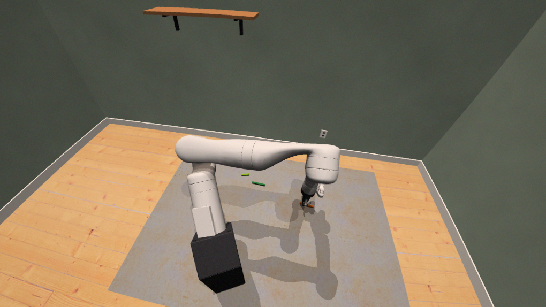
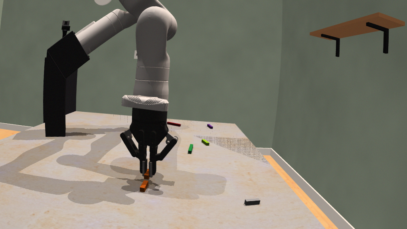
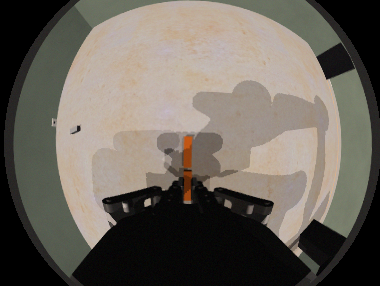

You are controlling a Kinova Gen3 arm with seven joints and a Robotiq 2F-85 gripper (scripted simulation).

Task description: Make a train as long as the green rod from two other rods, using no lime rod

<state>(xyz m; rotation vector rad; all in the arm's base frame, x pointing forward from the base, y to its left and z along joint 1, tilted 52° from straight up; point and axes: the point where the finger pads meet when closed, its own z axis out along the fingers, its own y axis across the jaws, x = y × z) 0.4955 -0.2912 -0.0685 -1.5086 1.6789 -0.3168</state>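
Now: the orange rod 4 cm to the right of my hand and 3 cm below it. Also, from my hand: green rod: 29 cm to the left, 5 cm ahead, 3 cm below; then lime rod: 39 cm to the left, 9 cm ahead, 3 cm below; then grey rod: 23 cm ahead, 5 cm to the right, 3 cm below.
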